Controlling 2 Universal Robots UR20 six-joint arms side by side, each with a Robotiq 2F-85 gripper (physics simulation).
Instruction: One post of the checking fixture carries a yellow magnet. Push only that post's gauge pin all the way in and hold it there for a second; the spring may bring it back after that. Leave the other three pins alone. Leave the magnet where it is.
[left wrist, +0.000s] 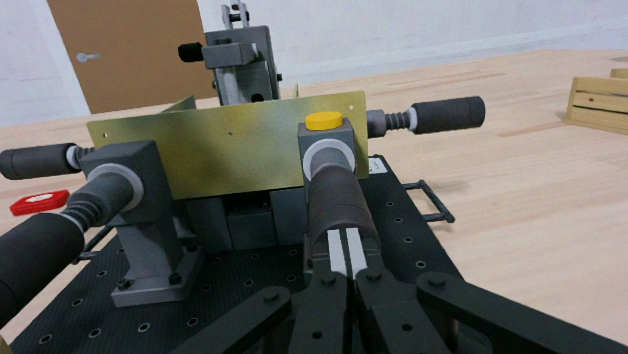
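The yellow magnet sits on top of the right front post. That post's gauge pin has a dark grip pointing toward the camera; no spring coils show between its grip and the collar. My left gripper is shut and empty, its fingertips at the outer end of this grip and seemingly touching it. The other three pins, at left front, left back and right back, show spring coils and stand apart from the gripper. My right gripper is not in view.
A yellow-green sheet panel stands behind the front posts on the black perforated base plate. A grey clamp unit rises behind it. A red object lies at left, a wooden crate at far right. A handle juts from the base's right side.
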